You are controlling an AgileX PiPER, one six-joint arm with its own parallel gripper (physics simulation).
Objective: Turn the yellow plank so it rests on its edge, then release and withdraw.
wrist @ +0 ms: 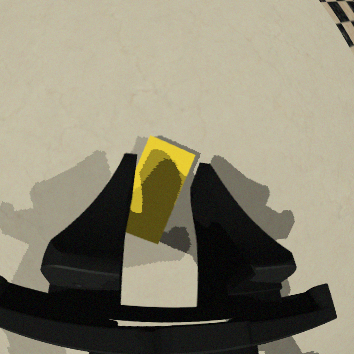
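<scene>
The yellow plank (172,150) is at the middle of the wrist view, between the two black fingers. It is turned at a slant, its upper end leaning to the right. Its far end reaches a little past the fingertips, and finger shadows darken much of its face. My gripper (165,171) is open. The left finger overlaps or borders the plank's left side, and a gap shows between the plank's lower part and the right finger. Whether the plank lies flat or stands on its edge is hard to tell from above.
A pale, stone-like surface (150,65) spreads under the plank and gripper. Part of a black and tan checkered pattern (345,22) shows at the top right corner. Shadows of the gripper fall on both sides of the fingers.
</scene>
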